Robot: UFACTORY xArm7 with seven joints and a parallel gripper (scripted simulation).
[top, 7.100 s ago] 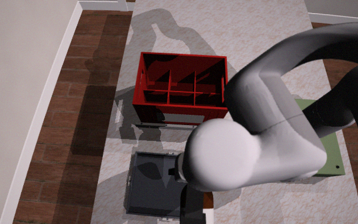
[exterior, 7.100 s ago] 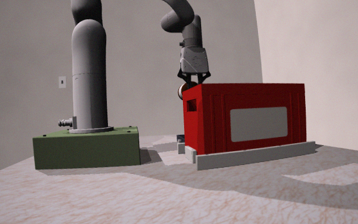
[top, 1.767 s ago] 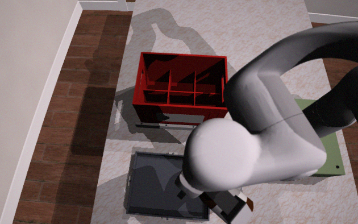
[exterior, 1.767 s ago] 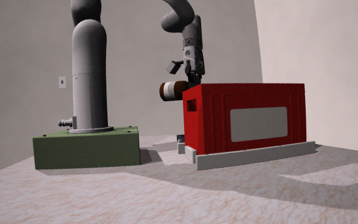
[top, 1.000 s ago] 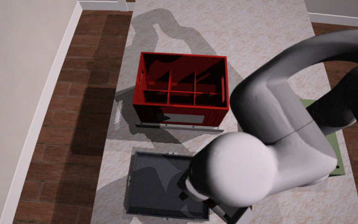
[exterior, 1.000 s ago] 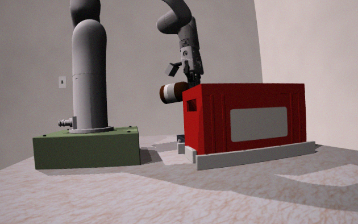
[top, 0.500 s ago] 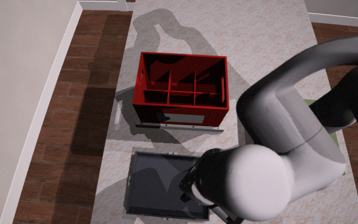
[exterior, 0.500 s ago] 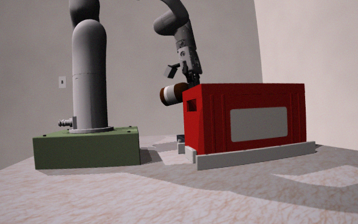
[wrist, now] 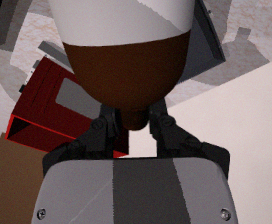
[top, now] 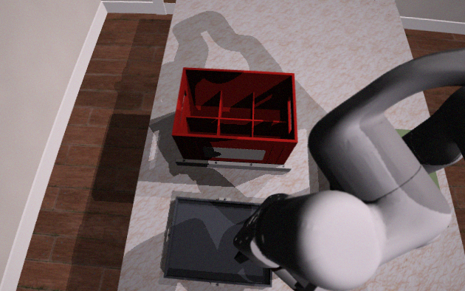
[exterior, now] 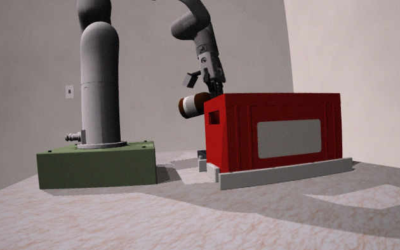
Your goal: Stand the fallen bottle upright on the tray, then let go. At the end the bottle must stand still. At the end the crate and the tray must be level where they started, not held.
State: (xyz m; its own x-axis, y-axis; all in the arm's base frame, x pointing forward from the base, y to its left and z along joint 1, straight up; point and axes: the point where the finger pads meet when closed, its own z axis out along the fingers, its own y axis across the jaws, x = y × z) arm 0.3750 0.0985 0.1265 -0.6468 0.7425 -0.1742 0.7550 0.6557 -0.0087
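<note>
The brown bottle is 40 mm behind my hand, 40 mm to the left of it and 10 mm below it. The rest, counted from my hand: red crate: 10 mm behind, 280 mm to the right, 120 mm below; dark grey tray: 70 mm ahead, 190 mm below.
</note>
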